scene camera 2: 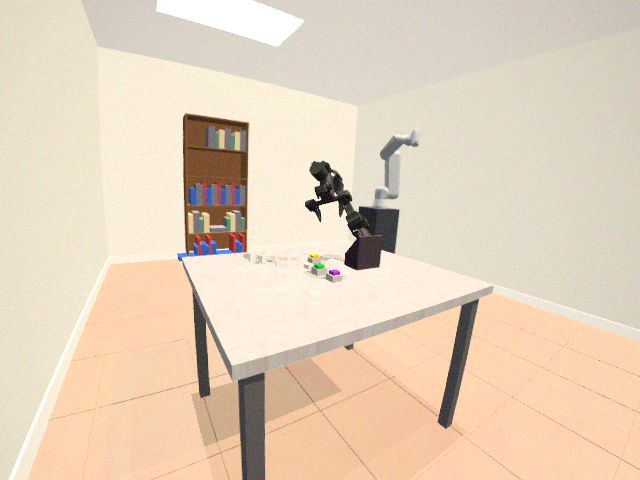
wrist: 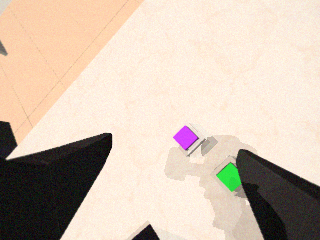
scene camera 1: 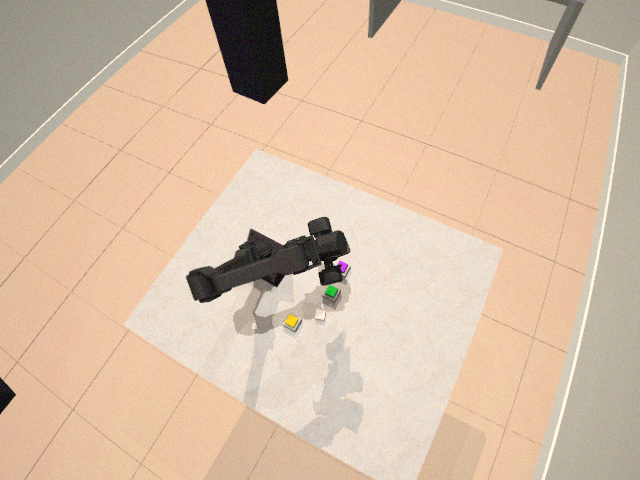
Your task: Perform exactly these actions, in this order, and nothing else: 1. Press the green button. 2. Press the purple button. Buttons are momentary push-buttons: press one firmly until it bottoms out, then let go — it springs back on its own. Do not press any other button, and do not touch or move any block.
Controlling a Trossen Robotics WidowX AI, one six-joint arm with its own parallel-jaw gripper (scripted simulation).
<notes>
The gripper (scene camera 1: 337, 251) is open, with nothing in its grasp.
The gripper is seen too in scene camera 2 (scene camera 2: 330, 219) and in the wrist view (wrist: 173, 147).
</notes>
